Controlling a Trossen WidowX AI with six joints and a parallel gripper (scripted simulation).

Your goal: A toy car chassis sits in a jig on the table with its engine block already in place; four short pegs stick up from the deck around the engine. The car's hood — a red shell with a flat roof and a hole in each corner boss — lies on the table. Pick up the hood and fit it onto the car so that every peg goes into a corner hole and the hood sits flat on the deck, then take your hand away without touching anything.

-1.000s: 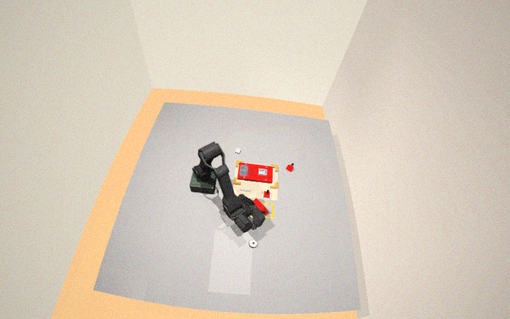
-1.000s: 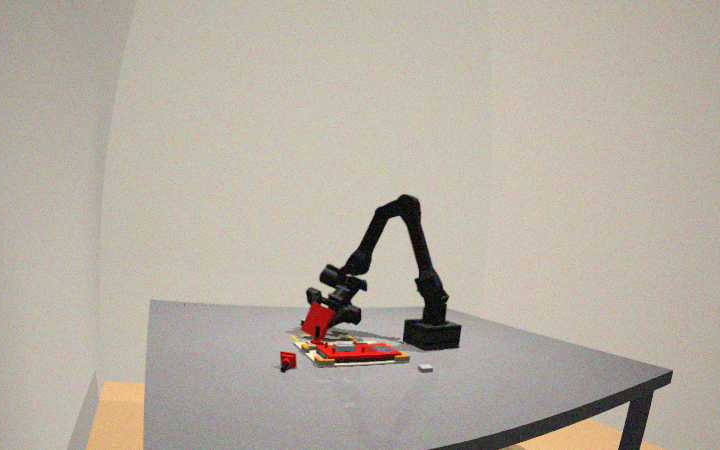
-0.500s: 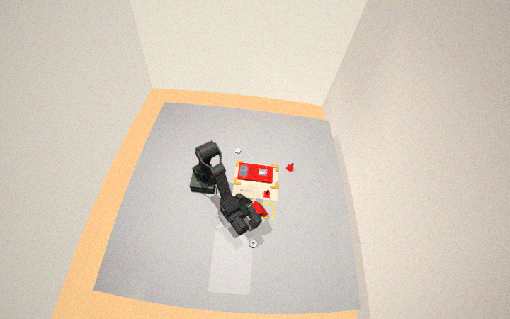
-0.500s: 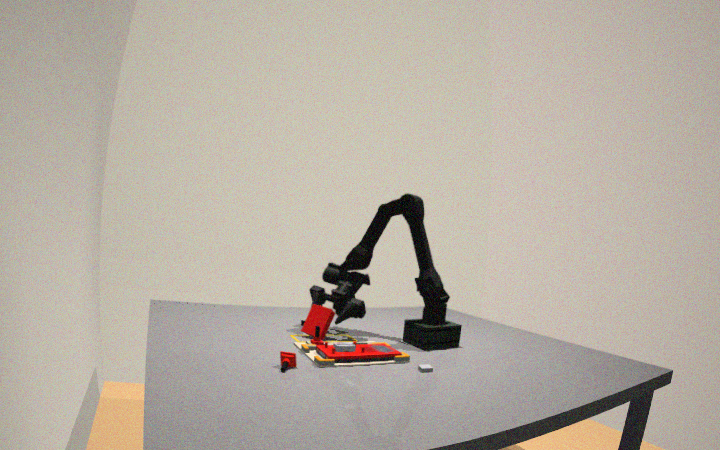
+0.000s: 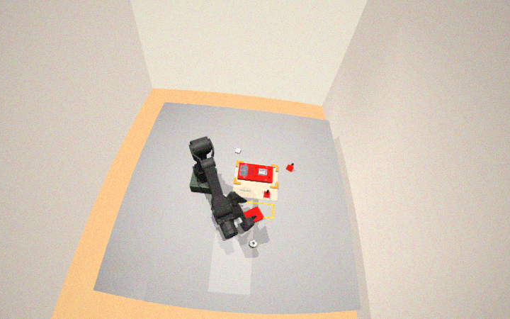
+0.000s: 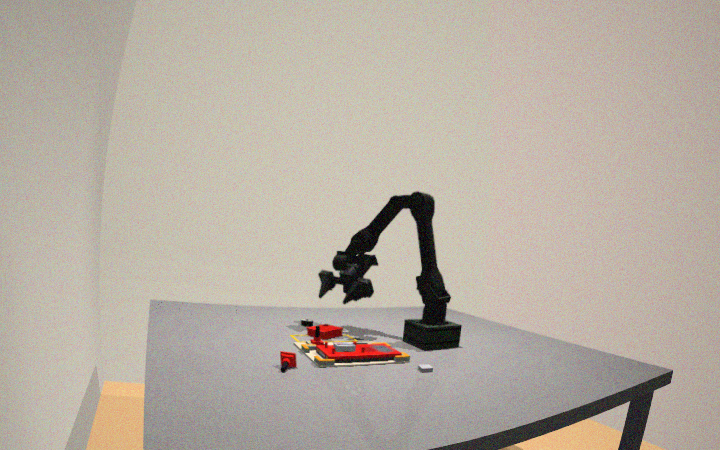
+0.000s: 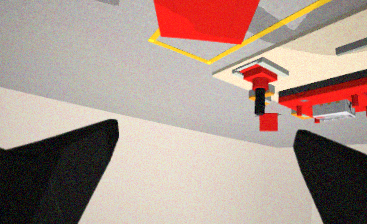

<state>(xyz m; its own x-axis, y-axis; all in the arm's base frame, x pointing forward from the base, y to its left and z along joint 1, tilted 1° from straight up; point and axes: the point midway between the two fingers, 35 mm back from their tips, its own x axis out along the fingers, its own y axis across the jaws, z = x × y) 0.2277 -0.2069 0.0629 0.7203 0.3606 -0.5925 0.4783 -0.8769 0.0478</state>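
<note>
Right now my gripper tip is 10 cm above the red hood and 2 cm short of it. The rest, counted from my gripper tip: grey engine block 26 cm to the left, 9 cm below, 8 cm ahead; then cream jig 23 cm to the left, 10 cm below, 5 cm ahead.
</note>
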